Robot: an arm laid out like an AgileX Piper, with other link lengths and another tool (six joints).
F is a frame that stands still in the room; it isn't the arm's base.
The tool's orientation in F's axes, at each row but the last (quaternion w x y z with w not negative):
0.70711 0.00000 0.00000 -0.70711
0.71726 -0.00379 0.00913 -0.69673
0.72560 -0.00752 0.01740 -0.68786
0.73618 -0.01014 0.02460 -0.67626
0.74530 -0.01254 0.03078 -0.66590
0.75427 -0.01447 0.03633 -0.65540
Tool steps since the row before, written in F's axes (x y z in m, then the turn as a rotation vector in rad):
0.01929 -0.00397 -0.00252 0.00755 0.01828 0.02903
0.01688 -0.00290 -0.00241 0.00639 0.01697 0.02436
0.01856 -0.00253 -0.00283 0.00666 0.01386 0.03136
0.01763 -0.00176 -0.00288 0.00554 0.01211 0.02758
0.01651 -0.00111 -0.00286 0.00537 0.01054 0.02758
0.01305 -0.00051 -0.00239 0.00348 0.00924 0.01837
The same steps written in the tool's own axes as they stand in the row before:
0.00397 0.01929 -0.00252 -0.01828 0.00755 0.02903
0.00341 0.01683 -0.00208 -0.01697 0.00644 0.02435
0.00355 0.01849 -0.00213 -0.01395 0.00630 0.03139
0.00330 0.01753 -0.00196 -0.01222 0.00522 0.02760
0.00302 0.01642 -0.00180 -0.01068 0.00487 0.02762
0.00239 0.01298 -0.00141 -0.00932 0.00346 0.01833

